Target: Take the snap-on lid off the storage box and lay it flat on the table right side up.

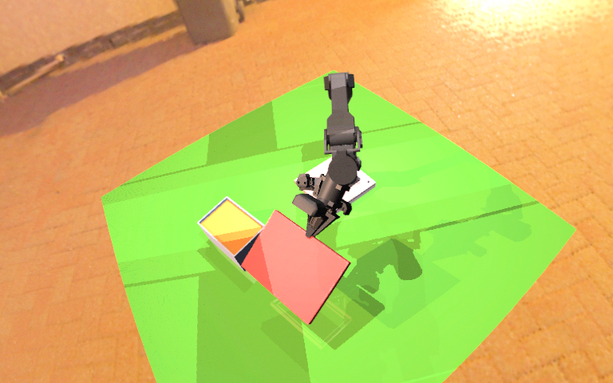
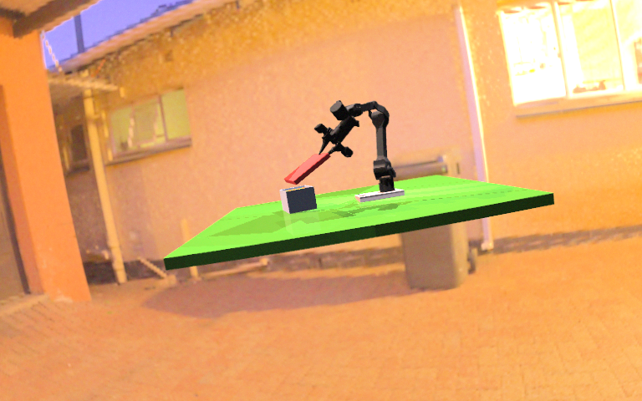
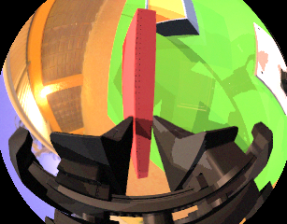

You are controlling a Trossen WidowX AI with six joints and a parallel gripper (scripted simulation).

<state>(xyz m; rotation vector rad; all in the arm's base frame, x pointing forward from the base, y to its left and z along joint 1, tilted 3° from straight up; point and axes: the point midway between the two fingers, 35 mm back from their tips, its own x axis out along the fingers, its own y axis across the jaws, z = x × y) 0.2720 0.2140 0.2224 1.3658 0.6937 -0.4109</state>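
The red lid lies 70 mm ahead of my gripper tip, 40 mm below it and 10 mm to the left of it. Also, from my gripper tip: storage box 270 mm to the right, 180 mm below, 130 mm ahead.
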